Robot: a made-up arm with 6 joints.
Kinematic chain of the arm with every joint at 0, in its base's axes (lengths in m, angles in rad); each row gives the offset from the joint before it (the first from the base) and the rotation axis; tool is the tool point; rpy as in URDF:
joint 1: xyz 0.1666 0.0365 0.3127 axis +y
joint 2: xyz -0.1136 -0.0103 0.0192 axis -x
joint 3: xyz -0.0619 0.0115 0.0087 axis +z
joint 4: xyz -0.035 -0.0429 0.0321 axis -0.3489 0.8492 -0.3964
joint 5: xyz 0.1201 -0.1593 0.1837 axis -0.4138 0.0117 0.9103
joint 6: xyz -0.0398 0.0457 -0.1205 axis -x
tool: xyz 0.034 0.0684 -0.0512 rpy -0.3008 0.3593 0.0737
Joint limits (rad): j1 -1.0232..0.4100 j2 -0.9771..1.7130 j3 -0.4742..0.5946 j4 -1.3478..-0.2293 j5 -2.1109..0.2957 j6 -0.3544..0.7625
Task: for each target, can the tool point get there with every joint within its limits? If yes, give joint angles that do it. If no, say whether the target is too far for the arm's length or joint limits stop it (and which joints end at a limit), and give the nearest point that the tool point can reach.
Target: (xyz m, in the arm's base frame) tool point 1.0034 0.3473 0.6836
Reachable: no: too far | nearest point 0.3656 0.1545 0.5322 | short by 0.683 m
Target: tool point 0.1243 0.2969 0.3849
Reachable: yes | joints -0.6460 1.4701 0.2937 -0.8623 -1.7843 0.4050
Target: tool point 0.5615 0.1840 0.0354
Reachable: no: joint limits stop it (at a limit: joint 1, joint 2, joint 3, joint 4, joint 5) | nearest point 0.2941 0.2186 0.2419 | short by 0.340 m
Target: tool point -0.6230 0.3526 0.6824
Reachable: no: too far | nearest point -0.2370 0.1890 0.5017 | short by 0.457 m
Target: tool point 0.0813 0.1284 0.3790
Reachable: yes | joints -0.3061 1.1506 0.2325 -0.6205 -0.4197 0.3959
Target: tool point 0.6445 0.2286 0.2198
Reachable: no: joint limits stop it (at a limit: joint 1, joint 3, joint 4, joint 5) | nearest point 0.3424 0.2207 0.3475 | short by 0.328 m
